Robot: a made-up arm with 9 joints. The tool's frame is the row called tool.
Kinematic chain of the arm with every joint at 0, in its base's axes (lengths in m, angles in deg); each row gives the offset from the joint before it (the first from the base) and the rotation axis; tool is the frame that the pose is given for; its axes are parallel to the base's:
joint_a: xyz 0 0 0.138 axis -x
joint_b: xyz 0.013 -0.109 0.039 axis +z
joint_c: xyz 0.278 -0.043 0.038 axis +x
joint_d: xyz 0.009 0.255 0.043 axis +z
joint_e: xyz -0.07 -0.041 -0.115 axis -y
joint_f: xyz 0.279 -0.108 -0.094 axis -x
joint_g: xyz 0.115 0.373 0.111 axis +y
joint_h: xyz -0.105 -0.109 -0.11 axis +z
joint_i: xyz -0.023 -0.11 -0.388 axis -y
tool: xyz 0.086 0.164 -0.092
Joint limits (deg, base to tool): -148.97..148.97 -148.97..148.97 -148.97..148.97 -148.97..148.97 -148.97..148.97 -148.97..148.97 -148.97..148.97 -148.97..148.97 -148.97..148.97
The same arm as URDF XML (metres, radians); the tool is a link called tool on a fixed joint. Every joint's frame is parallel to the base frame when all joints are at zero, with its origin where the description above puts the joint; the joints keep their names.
<robot name="arm">
  <joint name="tool_joint" type="fixed">
    <parent link="link9"/>
    <child link="tool"/>
    <origin xyz="0.086 0.164 -0.092" rpy="0 0 0"/>
  </joint>
  <joint name="joint_i" type="revolute">
    <parent link="link8"/>
    <child link="link9"/>
    <origin xyz="-0.023 -0.11 -0.388" rpy="0 0 0"/>
    <axis xyz="0 -1 0"/>
    <limit lower="-2.6" upper="2.6"/>
  </joint>
  <joint name="joint_h" type="revolute">
    <parent link="link7"/>
    <child link="link8"/>
    <origin xyz="-0.105 -0.109 -0.11" rpy="0 0 0"/>
    <axis xyz="0 0 1"/>
    <limit lower="-2.6" upper="2.6"/>
  </joint>
  <joint name="joint_g" type="revolute">
    <parent link="link6"/>
    <child link="link7"/>
    <origin xyz="0.115 0.373 0.111" rpy="0 0 0"/>
    <axis xyz="0 1 0"/>
    <limit lower="-2.6" upper="2.6"/>
  </joint>
  <joint name="joint_f" type="revolute">
    <parent link="link5"/>
    <child link="link6"/>
    <origin xyz="0.279 -0.108 -0.094" rpy="0 0 0"/>
    <axis xyz="-1 0 0"/>
    <limit lower="-2.6" upper="2.6"/>
  </joint>
  <joint name="joint_e" type="revolute">
    <parent link="link4"/>
    <child link="link5"/>
    <origin xyz="-0.07 -0.041 -0.115" rpy="0 0 0"/>
    <axis xyz="0 -1 0"/>
    <limit lower="-2.6" upper="2.6"/>
  </joint>
  <joint name="joint_d" type="revolute">
    <parent link="link3"/>
    <child link="link4"/>
    <origin xyz="0.009 0.255 0.043" rpy="0 0 0"/>
    <axis xyz="0 0 1"/>
    <limit lower="-2.6" upper="2.6"/>
  </joint>
  <joint name="joint_c" type="revolute">
    <parent link="link2"/>
    <child link="link3"/>
    <origin xyz="0.278 -0.043 0.038" rpy="0 0 0"/>
    <axis xyz="1 0 0"/>
    <limit lower="-2.6" upper="2.6"/>
  </joint>
  <joint name="joint_b" type="revolute">
    <parent link="link1"/>
    <child link="link2"/>
    <origin xyz="0.013 -0.109 0.039" rpy="0 0 0"/>
    <axis xyz="0 0 1"/>
    <limit lower="-2.6" upper="2.6"/>
  </joint>
  <joint name="joint_a" type="revolute">
    <parent link="base_link"/>
    <child link="link1"/>
    <origin xyz="0 0 0.138" rpy="0 0 0"/>
    <axis xyz="-1 0 0"/>
    <limit lower="-2.6" upper="2.6"/>
  </joint>
  <link name="base_link"/>
  <link name="link1"/>
  <link name="link2"/>
  <link name="link3"/>
  <link name="link4"/>
  <link name="link5"/>
  <link name="link6"/>
  <link name="link7"/>
  <link name="link8"/>
  <link name="link9"/>
  <link name="tool"/>
</robot>

